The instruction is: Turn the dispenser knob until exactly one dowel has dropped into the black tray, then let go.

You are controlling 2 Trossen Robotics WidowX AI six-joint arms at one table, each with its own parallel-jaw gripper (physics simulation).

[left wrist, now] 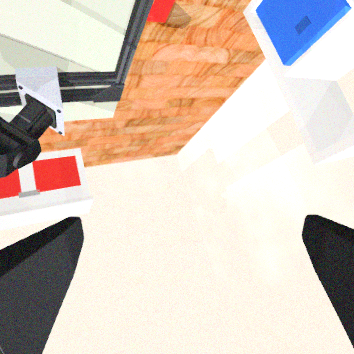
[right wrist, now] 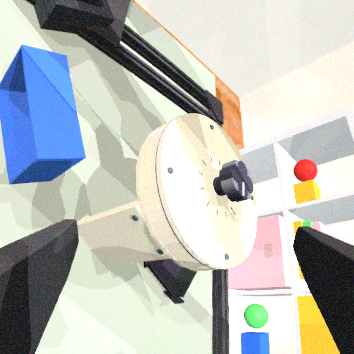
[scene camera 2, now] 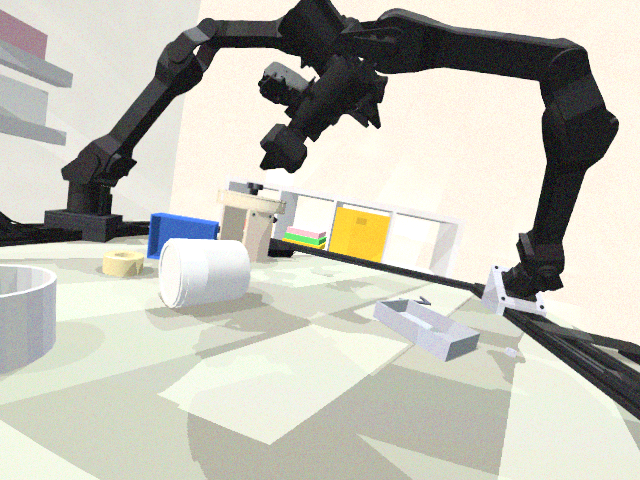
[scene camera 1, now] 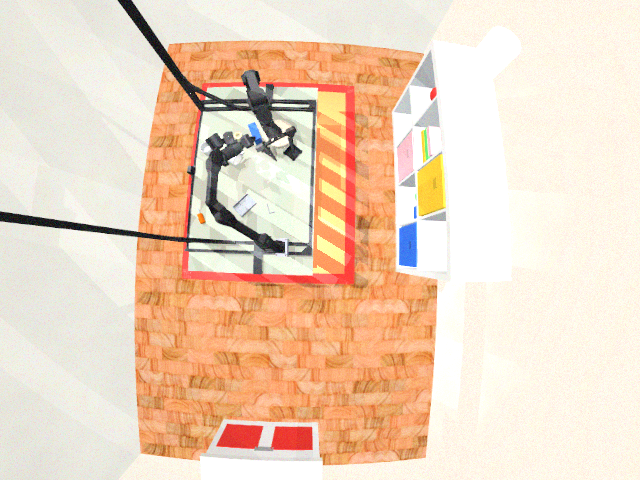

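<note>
The cream dispenser stands upright on the table, with a black knob on its round top. The black tray is at its foot, partly hidden by the dispenser in the right wrist view. No dowel shows in the visible part of the tray. My right gripper is open and empty, above and to one side of the dispenser. My left gripper is open and empty, near the dispenser in scene camera 1; its fingers are hard to separate from the right arm in scene camera 2.
A blue open box stands beside the dispenser. A cream ring, a white cylinder lying on its side and a grey tray are on the table. The two arms cross closely above the table.
</note>
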